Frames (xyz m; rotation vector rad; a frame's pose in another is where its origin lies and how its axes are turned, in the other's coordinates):
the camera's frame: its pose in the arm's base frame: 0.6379 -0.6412 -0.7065 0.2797 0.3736 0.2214
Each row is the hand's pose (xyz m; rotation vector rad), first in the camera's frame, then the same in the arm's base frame.
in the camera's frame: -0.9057 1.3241 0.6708 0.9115 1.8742 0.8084
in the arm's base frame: -0.1370 0.2103 0.5966 1.0986 2.2526 1.1162
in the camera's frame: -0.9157 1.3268 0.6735 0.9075 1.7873 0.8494
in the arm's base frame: -0.1455 0.2095 0.6031 1.1183 2.1556 1.1511
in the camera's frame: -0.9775 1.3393 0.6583 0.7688 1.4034 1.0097
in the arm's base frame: -0.2094 0.2085 0.6136 1.0656 1.7155 1.3006
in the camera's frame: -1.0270 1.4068 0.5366 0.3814 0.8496 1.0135
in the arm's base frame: -0.3124 0.2864 0.5418 0.7433 1.1048 1.2952
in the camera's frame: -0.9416 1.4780 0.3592 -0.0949 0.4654 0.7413
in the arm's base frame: -0.3150 0.4159 0.3773 0.2624 0.7084 1.0415
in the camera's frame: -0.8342 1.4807 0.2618 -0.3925 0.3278 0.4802
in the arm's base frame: -0.2557 0.4687 0.2560 -0.0628 0.5736 0.8087
